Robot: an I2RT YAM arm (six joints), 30 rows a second.
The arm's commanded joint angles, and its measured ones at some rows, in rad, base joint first. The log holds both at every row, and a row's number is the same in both.
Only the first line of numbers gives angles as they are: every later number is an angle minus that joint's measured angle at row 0.
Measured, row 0:
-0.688 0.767 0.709 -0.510 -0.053 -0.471
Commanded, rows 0 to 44:
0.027 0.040 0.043 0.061 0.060 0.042
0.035 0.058 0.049 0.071 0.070 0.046
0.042 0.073 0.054 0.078 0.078 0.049
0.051 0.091 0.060 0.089 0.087 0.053
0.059 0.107 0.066 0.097 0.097 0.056
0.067 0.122 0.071 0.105 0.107 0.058
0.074 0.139 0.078 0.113 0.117 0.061
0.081 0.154 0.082 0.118 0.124 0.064
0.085 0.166 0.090 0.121 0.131 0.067
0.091 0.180 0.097 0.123 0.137 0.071
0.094 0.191 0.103 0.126 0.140 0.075
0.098 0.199 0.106 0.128 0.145 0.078
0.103 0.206 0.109 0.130 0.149 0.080
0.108 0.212 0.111 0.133 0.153 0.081
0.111 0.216 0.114 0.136 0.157 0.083
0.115 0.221 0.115 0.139 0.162 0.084
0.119 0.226 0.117 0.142 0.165 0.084
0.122 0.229 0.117 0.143 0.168 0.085
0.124 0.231 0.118 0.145 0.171 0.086
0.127 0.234 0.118 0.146 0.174 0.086
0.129 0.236 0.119 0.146 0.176 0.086
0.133 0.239 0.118 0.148 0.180 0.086
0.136 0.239 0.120 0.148 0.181 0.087
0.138 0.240 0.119 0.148 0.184 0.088
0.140 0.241 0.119 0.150 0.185 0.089
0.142 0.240 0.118 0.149 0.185 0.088
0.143 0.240 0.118 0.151 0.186 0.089
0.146 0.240 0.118 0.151 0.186 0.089
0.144 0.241 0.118 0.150 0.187 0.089
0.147 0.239 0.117 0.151 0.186 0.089
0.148 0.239 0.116 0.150 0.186 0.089
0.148 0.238 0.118 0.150 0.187 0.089
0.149 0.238 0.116 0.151 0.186 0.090
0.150 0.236 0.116 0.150 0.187 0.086
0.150 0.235 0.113 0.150 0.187 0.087
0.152 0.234 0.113 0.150 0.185 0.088
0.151 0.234 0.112 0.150 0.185 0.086
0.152 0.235 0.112 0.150 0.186 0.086
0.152 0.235 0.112 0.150 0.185 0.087
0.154 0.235 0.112 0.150 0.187 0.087
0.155 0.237 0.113 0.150 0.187 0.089
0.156 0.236 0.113 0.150 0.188 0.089
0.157 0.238 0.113 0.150 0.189 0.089
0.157 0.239 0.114 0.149 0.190 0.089
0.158 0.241 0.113 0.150 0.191 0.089
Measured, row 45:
0.147 0.240 0.095 0.120 0.171 0.063
